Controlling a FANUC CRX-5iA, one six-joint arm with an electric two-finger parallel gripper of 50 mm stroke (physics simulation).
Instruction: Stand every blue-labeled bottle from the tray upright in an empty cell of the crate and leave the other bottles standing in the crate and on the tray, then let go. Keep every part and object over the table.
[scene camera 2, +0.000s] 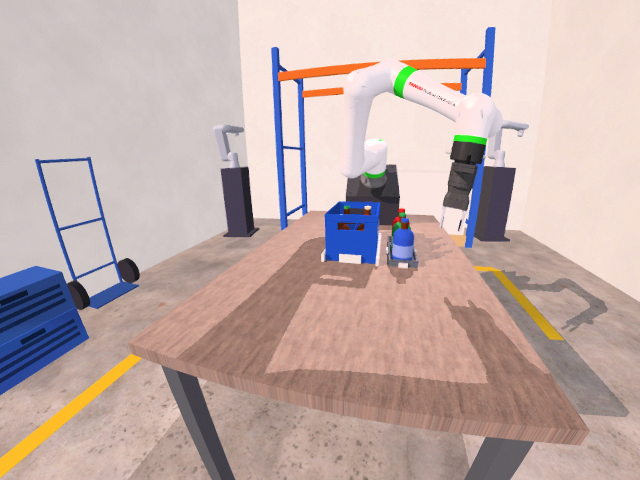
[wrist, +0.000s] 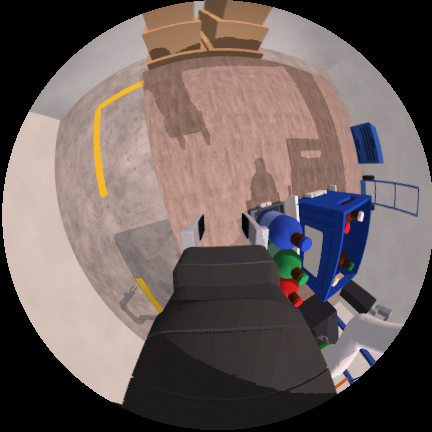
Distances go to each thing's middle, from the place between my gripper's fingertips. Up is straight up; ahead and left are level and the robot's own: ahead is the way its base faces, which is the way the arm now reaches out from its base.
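Blue-labeled bottle (wrist: 284, 231), from my hand: 120 mm to the right, 100 mm behind, 70 mm below. Green bottle (wrist: 289, 262), from my hand: 110 mm to the right, 190 mm behind, 70 mm below.
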